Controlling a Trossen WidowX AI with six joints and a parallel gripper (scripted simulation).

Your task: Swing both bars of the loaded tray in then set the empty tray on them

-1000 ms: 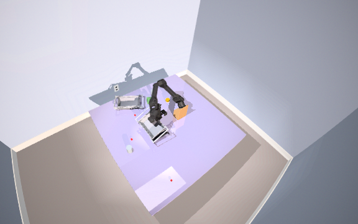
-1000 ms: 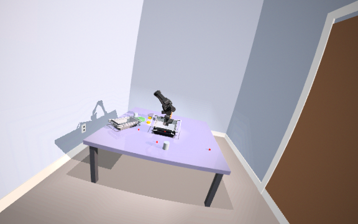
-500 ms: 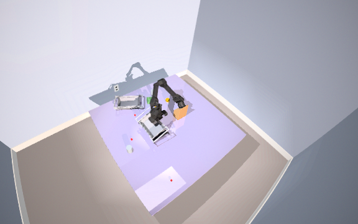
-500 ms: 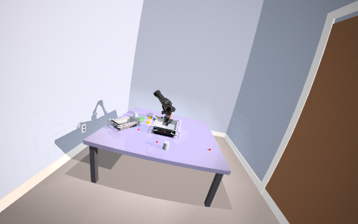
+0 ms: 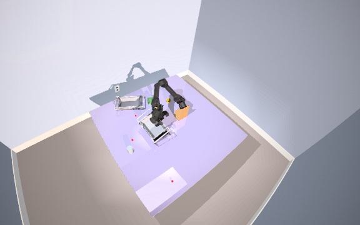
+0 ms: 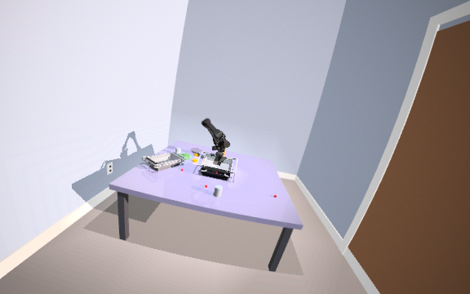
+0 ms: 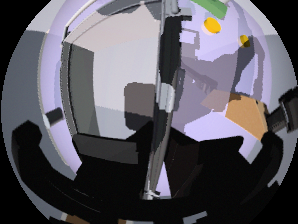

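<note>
Right now the grey tray is 70 mm ahead of my gripper tip and 10 mm above it. The rest, counted from my gripper tip: green block (380 mm to the right, 140 mm behind, 100 mm below).
</note>
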